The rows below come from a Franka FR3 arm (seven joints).
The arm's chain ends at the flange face. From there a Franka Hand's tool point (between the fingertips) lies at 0.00 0.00 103.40 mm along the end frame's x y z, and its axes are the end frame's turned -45 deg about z.
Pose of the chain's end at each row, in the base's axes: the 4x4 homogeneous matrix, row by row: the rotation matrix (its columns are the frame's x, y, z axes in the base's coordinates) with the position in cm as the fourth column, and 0 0 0 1 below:
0.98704, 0.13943, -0.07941, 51.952; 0.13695, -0.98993, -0.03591, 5.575; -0.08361, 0.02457, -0.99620, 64.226; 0, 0, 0, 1
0.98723, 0.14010, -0.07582, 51.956; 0.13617, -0.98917, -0.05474, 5.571; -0.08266, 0.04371, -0.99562, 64.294; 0, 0, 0, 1
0.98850, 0.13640, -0.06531, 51.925; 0.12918, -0.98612, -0.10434, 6.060; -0.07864, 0.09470, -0.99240, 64.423; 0, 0, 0, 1
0.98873, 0.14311, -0.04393, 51.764; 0.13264, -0.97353, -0.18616, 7.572; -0.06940, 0.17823, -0.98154, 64.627; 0, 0, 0, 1
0.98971, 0.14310, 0.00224, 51.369; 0.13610, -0.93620, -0.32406, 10.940; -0.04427, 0.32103, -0.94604, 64.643; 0, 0, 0, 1
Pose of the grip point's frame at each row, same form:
0.59935, 0.79653, -0.07941, 51.131; 0.79682, -0.60315, -0.03591, 5.204; -0.07649, -0.04175, -0.99620, 53.925; 0, 0, 0, 1
0.59901, 0.79714, -0.07582, 51.172; 0.79574, -0.60316, -0.05474, 5.005; -0.08936, -0.02754, -0.99562, 53.999; 0, 0, 0, 1
0.60253, 0.79542, -0.06531, 51.250; 0.78864, -0.60595, -0.10434, 4.981; -0.12257, 0.01136, -0.99240, 54.162; 0, 0, 0, 1
0.59794, 0.80033, -0.04393, 51.310; 0.78218, -0.59460, -0.18616, 5.647; -0.17510, 0.07695, -0.98154, 54.478; 0, 0, 0, 1
0.59864, 0.80102, 0.00224, 51.392; 0.75823, -0.56576, -0.32406, 7.589; -0.25831, 0.19570, -0.94604, 54.861; 0, 0, 0, 1

